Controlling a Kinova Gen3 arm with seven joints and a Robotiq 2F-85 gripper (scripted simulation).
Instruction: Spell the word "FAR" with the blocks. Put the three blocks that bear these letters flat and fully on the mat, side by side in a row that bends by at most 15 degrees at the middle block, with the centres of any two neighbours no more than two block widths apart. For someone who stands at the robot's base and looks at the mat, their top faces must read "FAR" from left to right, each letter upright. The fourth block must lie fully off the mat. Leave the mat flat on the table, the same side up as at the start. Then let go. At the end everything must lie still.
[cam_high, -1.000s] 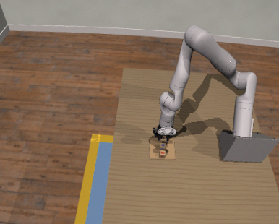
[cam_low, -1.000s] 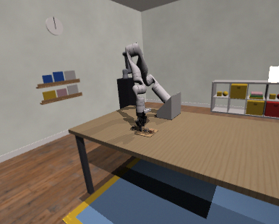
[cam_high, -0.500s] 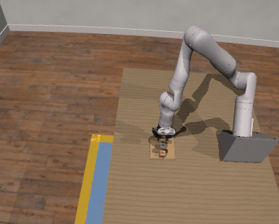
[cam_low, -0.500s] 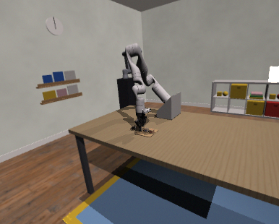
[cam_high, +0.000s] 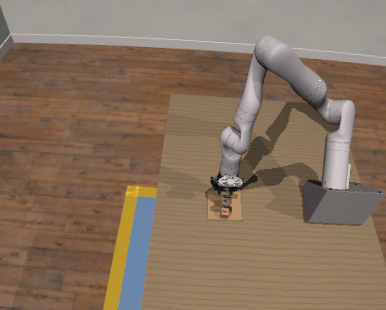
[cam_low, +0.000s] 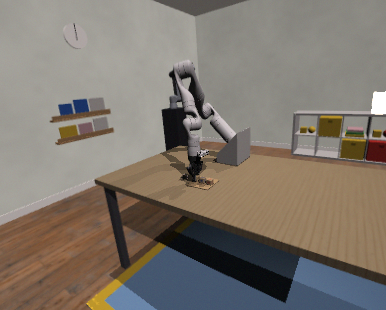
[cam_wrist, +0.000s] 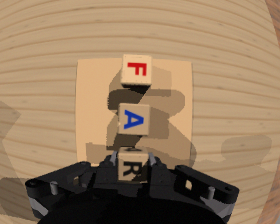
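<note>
Now: the R block 1 cm below my hand. The rest, counted from my hand: tan mat: 5 cm to the left, 3 cm below.
</note>
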